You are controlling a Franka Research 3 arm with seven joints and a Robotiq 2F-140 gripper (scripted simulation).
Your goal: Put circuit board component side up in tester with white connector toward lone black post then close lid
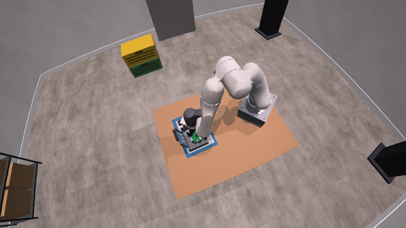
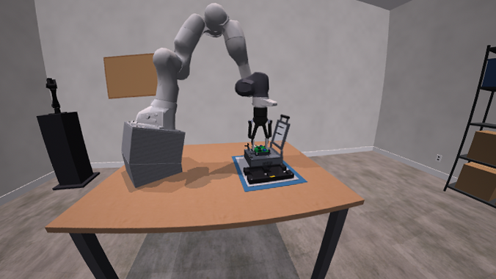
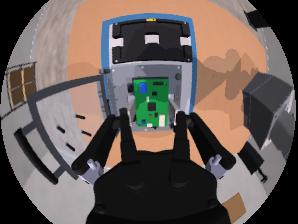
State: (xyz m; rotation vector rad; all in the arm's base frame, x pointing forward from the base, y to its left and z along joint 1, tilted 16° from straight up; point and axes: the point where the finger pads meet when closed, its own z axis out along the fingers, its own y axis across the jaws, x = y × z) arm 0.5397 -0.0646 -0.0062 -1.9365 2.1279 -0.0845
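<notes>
The green circuit board is 20 mm below my hand. From my hand the other things lie so: tester lid 120 mm ahead, 80 mm above, 10 mm to the right.
</notes>
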